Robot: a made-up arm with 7 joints. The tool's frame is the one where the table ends. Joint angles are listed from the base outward.
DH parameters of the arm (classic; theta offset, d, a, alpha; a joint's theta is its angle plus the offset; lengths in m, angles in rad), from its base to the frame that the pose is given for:
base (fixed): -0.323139 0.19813 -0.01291 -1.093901
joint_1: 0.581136 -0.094 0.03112 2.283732
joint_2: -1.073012 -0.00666 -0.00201 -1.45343
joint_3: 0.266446 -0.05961 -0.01 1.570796
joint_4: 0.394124 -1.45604 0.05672 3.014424
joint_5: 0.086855 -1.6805 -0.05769 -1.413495
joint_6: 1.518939 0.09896 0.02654 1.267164
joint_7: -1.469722 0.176 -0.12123 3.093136
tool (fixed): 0.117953 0.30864 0 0
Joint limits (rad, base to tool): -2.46..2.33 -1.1..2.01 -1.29..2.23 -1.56..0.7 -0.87..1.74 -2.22..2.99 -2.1..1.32
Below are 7 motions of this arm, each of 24 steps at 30 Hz.
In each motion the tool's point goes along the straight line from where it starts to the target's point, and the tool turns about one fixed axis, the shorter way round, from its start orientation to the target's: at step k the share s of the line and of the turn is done. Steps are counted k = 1, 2, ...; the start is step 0. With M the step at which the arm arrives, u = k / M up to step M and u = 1 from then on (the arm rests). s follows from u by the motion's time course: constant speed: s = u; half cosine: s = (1 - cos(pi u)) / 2; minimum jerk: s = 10 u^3 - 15 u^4 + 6 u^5.
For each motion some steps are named. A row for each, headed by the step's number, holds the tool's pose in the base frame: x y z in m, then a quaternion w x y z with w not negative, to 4 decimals.
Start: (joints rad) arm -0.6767 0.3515 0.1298 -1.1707 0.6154 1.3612 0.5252
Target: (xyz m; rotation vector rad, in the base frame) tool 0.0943 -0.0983 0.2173 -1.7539 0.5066 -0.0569
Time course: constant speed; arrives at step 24
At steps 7, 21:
7: 0.0705 -0.1181 0.1946 0.6308 -0.7326 0.2228 -0.1251
21: 0.0901 -0.1018 0.2133 0.6152 -0.7558 0.2203 -0.0424

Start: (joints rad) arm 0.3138 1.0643 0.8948 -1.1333 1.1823 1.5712 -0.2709
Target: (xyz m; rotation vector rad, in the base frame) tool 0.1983 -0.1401 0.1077 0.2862 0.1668 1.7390
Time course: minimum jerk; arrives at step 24
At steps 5, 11, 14, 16, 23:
5: 0.1342 0.0182 0.2308 0.3717 -0.5587 0.0562 0.7393
11: 0.1587 -0.0423 0.1838 0.5064 -0.3143 0.0671 0.8002
14: 0.1745 -0.0814 0.1533 0.5720 -0.1414 0.0713 0.8048
16: 0.1839 -0.1046 0.1353 0.6017 -0.0364 0.0726 0.7946
23: 0.1983 -0.1400 0.1078 0.6331 0.1246 0.0729 0.7605

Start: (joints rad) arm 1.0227 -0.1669 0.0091 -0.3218 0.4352 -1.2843 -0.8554
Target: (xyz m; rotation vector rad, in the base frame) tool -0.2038 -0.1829 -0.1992 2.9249 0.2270 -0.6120
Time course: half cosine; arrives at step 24
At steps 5, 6, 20, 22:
5: 0.0765 -0.3600 -0.0240 0.4492 0.7834 0.4271 0.0450
6: 0.0631 -0.3514 -0.0325 0.4339 0.8001 0.4128 0.0326
20: -0.1829 -0.1961 -0.1861 0.1033 0.9714 0.1045 -0.1866
22: -0.1985 -0.1863 -0.1959 0.0802 0.9731 0.0829 -0.1994

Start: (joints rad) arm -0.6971 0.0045 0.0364 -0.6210 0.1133 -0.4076 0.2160
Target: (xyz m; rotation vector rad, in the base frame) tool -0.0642 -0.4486 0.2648 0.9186 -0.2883 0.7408
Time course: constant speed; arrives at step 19
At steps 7, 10, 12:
7: -0.1014 -0.3485 0.3197 0.9601 0.2788 -0.0209 -0.0112
10: -0.0921 -0.3735 0.3060 0.9415 0.3231 -0.0508 0.0811
12: -0.0859 -0.3902 0.2968 0.9230 0.3506 -0.0704 0.1422

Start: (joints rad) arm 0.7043 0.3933 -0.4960 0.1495 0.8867 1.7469 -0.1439
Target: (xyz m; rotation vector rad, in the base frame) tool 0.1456 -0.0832 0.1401 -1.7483 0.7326 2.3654
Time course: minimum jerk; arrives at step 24
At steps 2, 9, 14, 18, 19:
2: 0.0162 -0.0466 0.2980 0.4364 -0.8561 0.1893 0.2018
9: 0.0513 -0.0565 0.2551 0.3498 -0.8256 0.2165 0.3863
14: 0.1005 -0.0704 0.1951 0.2041 -0.7234 0.2387 0.6148
18: 0.1321 -0.0794 0.1565 0.1005 -0.6248 0.2423 0.7354
19: 0.1372 -0.0808 0.1503 0.0835 -0.6068 0.2421 0.7525

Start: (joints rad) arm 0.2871 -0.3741 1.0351 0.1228 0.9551 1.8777 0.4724
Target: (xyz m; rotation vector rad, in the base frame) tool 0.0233 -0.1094 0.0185 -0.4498 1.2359 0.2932
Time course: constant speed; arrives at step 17
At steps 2, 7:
2: -0.0030 -0.1687 0.1062 0.7930 -0.4686 0.3555 0.1589
7: 0.0058 -0.1490 0.0770 0.7995 -0.3864 0.4337 0.1531

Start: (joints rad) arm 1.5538 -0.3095 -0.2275 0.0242 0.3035 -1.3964 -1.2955
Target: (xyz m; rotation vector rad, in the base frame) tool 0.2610 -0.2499 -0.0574 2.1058 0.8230 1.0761
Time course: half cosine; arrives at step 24
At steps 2, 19, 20, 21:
2: 0.1092 -0.2811 -0.1068 0.3360 0.8492 0.3523 0.2045
19: 0.2450 -0.2532 -0.0626 0.3165 0.8057 0.3171 0.3874
20: 0.2507 -0.2520 -0.0608 0.3155 0.8033 0.3153 0.3947
21: 0.2551 -0.2511 -0.0593 0.3146 0.8013 0.3140 0.4005

